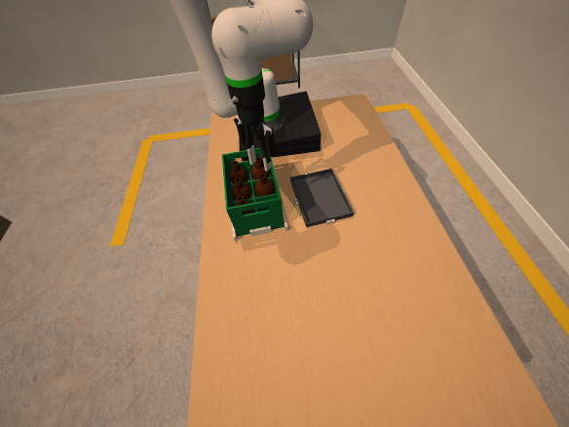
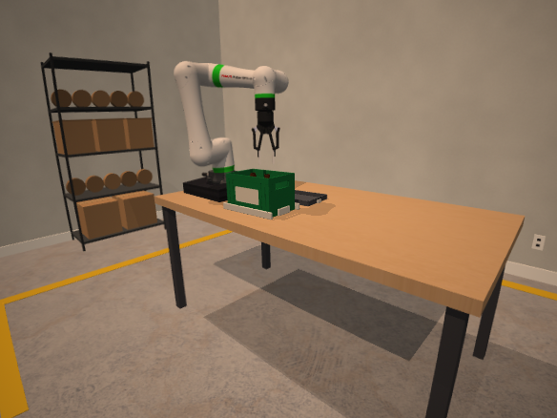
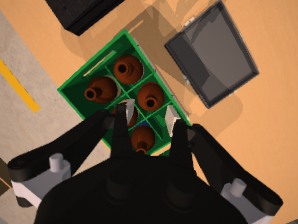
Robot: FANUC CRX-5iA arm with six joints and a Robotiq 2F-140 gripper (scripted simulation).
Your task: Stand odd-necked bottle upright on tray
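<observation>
Now: hand 5 cm to the left of the green crate and 16 cm above it. Also, from my hand: dark grey tray (3 cm ahead, 22 cm to the left, 23 cm below); glass bottle (9 cm behind, 16 cm below).
</observation>
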